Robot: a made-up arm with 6 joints. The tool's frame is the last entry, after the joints.
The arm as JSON. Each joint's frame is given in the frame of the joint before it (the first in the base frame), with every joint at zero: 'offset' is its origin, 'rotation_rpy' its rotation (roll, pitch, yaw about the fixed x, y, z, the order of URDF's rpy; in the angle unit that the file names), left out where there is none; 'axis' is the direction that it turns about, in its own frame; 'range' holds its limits. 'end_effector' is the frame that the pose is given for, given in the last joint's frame.
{
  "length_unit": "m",
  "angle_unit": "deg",
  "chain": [
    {
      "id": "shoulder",
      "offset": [
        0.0,
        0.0,
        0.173
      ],
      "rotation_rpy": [
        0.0,
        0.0,
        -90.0
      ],
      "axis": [
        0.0,
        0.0,
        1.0
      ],
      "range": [
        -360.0,
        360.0
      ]
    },
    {
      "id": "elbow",
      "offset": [
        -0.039,
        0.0,
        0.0
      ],
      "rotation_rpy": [
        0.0,
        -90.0,
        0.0
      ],
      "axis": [
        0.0,
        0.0,
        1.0
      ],
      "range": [
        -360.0,
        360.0
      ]
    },
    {
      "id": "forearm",
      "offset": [
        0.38,
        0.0,
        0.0
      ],
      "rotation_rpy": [
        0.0,
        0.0,
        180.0
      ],
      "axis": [
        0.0,
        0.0,
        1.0
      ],
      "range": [
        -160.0,
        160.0
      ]
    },
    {
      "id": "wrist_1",
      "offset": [
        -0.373,
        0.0,
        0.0
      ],
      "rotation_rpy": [
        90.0,
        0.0,
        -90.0
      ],
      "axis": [
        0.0,
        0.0,
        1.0
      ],
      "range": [
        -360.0,
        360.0
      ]
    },
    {
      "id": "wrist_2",
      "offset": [
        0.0,
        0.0,
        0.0
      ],
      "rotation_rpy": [
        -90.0,
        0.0,
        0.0
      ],
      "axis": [
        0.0,
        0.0,
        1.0
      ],
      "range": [
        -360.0,
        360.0
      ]
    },
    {
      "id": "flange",
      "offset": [
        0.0,
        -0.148,
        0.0
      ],
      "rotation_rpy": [
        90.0,
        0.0,
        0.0
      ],
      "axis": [
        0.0,
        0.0,
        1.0
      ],
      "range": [
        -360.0,
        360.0
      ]
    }
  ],
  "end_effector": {
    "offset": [
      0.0,
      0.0,
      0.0
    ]
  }
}
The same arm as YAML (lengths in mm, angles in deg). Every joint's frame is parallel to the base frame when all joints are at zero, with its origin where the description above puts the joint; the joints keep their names.
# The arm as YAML. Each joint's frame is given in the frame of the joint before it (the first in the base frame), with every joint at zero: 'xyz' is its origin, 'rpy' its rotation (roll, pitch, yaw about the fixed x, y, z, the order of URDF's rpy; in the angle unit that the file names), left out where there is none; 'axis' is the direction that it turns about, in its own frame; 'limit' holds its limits. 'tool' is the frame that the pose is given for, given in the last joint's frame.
units:
  length: mm
  angle: deg
joints:
  - name: shoulder
    type: revolute
    origin:
      xyz: [0.0, 0.0, 173.0]
    axis: "+z"
    limit:
      lower: -360.0
      upper: 360.0
  - name: elbow
    type: revolute
    origin:
      xyz: [0.0, 39.0, 0.0]
    axis: "+y"
    limit:
      lower: -360.0
      upper: 360.0
  - name: forearm
    type: revolute
    origin:
      xyz: [0.0, 0.0, 380.0]
    axis: "+y"
    limit:
      lower: -160.0
      upper: 160.0
  - name: wrist_1
    type: revolute
    origin:
      xyz: [0.0, 0.0, 373.0]
    axis: "+z"
    limit:
      lower: -360.0
      upper: 360.0
  - name: wrist_2
    type: revolute
    origin:
      xyz: [0.0, 0.0, 0.0]
    axis: "+y"
    limit:
      lower: -360.0
      upper: 360.0
  - name: flange
    type: revolute
    origin:
      xyz: [0.0, 0.0, 148.0]
    axis: "+z"
    limit:
      lower: -360.0
      upper: 360.0
tool:
  origin:
    xyz: [0.0, 0.0, 0.0]

